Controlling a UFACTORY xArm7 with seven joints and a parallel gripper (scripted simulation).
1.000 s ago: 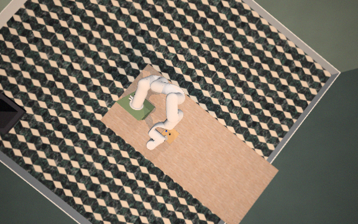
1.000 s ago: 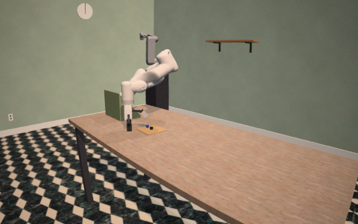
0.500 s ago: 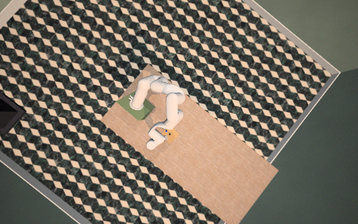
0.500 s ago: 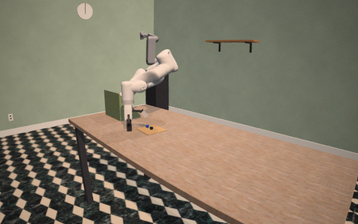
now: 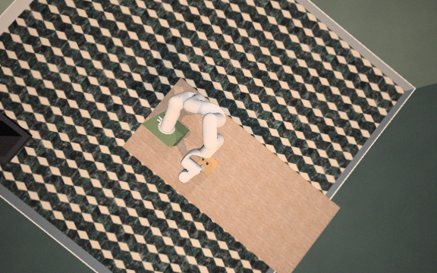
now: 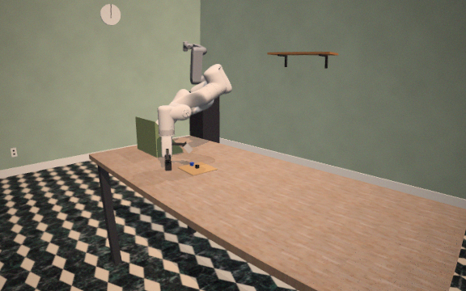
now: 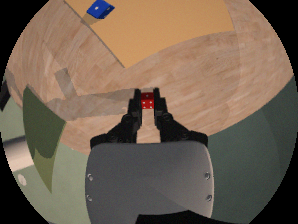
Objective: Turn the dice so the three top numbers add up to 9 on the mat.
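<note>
My hand is 110 mm to the right of the black die, 80 mm short of it and 10 mm above it. The rest, counted from my hand: blue die (120 mm to the left, 30 mm ahead, 10 mm below); tan mat (110 mm to the left, 80 mm ahead, 20 mm below); red die (10 mm below).
</note>
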